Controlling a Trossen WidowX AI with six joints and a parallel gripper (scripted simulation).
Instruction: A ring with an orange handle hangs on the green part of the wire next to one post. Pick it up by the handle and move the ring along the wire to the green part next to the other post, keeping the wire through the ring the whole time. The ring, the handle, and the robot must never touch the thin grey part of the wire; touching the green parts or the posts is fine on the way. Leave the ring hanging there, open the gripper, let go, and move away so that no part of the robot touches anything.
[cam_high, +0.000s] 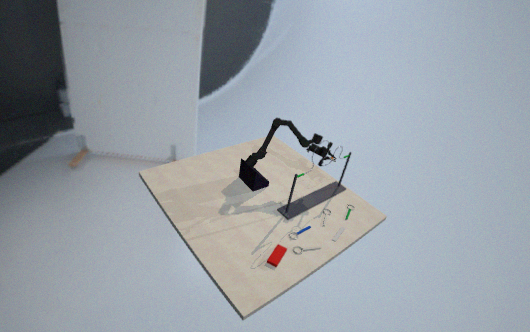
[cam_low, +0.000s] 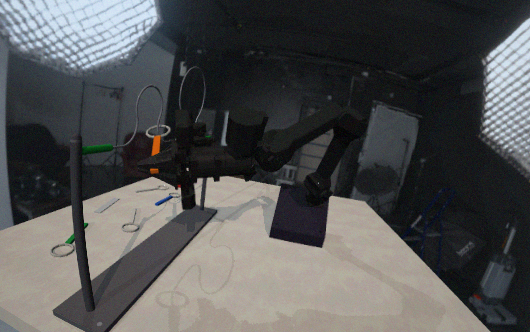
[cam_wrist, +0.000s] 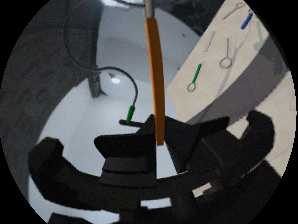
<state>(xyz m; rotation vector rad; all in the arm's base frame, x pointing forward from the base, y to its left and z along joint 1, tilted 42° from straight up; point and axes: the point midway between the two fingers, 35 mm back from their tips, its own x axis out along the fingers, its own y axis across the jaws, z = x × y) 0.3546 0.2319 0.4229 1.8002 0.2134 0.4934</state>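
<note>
The orange-handled ring lies 1 cm ahead of my gripper tip, 8 cm to the right of it and 4 cm above it. The rest, counted from my gripper tip: grey bar: 36 cm ahead, 31 cm to the right, 26 cm below; then green-handled ring: 26 cm ahead, 5 cm to the right, 26 cm below; then blue-handled ring: 20 cm ahead, 52 cm to the right, 26 cm below.
</note>
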